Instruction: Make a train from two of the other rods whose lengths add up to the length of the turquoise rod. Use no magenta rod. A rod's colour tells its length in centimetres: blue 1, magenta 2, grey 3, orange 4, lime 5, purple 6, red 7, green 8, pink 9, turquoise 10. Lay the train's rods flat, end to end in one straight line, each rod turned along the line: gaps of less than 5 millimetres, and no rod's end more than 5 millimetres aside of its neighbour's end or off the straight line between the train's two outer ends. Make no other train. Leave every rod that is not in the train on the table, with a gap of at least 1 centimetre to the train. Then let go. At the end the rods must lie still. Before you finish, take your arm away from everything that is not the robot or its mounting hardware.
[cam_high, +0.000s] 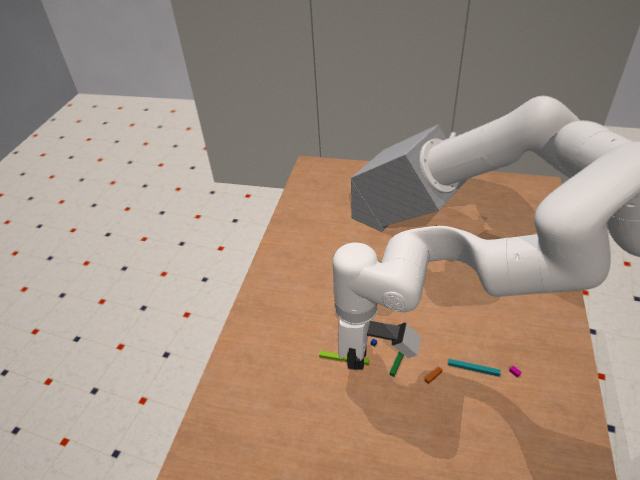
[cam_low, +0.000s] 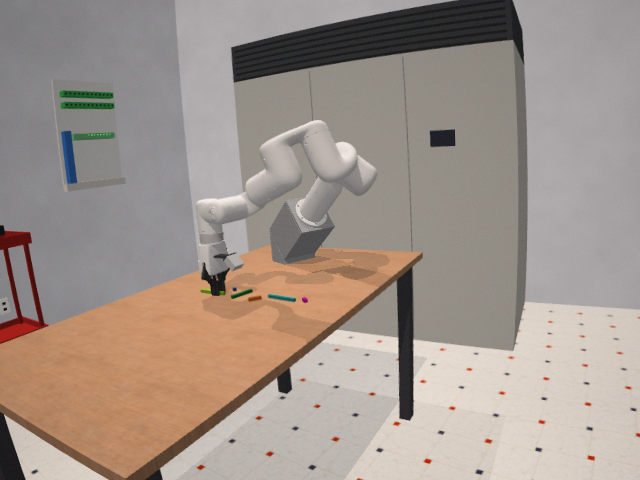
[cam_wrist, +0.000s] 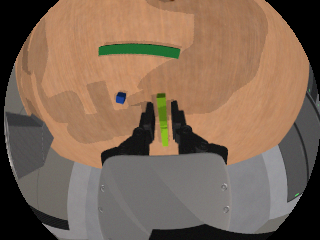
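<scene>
The small blue rod is 50 mm behind my hand, 20 mm to the left of it and 20 mm below it. The rest, counted from my hand: turquoise rod 220 mm to the left, 70 mm behind, 20 mm below; then green rod 80 mm to the left, 30 mm behind, 20 mm below; then orange rod 150 mm to the left, 20 mm below, 20 mm behind.
</scene>
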